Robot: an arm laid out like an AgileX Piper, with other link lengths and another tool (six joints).
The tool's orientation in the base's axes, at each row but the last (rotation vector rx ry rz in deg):
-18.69 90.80 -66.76
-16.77 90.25 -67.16
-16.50 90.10 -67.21
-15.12 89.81 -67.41
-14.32 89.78 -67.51
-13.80 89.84 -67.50
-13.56 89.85 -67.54
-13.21 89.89 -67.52
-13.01 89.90 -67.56
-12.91 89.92 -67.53
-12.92 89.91 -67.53
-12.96 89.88 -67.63
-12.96 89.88 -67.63
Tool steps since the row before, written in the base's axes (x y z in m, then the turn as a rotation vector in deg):
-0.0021 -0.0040 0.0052 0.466 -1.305 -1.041
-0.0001 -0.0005 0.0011 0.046 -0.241 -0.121
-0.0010 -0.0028 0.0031 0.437 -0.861 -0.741
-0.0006 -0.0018 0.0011 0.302 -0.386 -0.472
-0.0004 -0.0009 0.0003 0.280 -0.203 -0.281
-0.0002 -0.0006 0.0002 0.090 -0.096 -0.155
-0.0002 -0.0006 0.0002 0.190 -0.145 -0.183
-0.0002 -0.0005 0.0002 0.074 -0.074 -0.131
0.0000 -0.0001 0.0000 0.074 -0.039 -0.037
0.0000 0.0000 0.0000 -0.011 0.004 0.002
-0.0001 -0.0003 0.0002 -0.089 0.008 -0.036
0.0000 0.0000 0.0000 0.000 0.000 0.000
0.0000 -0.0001 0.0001 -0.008 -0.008 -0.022
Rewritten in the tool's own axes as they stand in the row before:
0.0006 -0.0068 0.0006 1.375 0.373 0.987
-0.0003 -0.0011 0.0003 0.226 -0.003 0.154
0.0005 -0.0042 0.0009 0.893 0.338 0.755
0.0008 -0.0020 0.0006 0.447 0.303 0.414
0.0006 -0.0008 0.0002 0.211 0.234 0.315
0.0004 -0.0005 0.0002 0.129 0.110 0.112
0.0004 -0.0005 0.0002 0.143 0.150 0.219
0.0003 -0.0005 0.0001 0.105 0.096 0.089
0.0001 0.0000 0.0001 0.022 0.041 0.079
0.0000 0.0000 0.0000 0.000 -0.004 -0.011
0.0001 -0.0003 0.0001 0.051 -0.006 -0.082
0.0000 0.0000 0.0000 0.000 0.000 0.000
0.0000 -0.0001 0.0001 0.022 0.010 -0.004

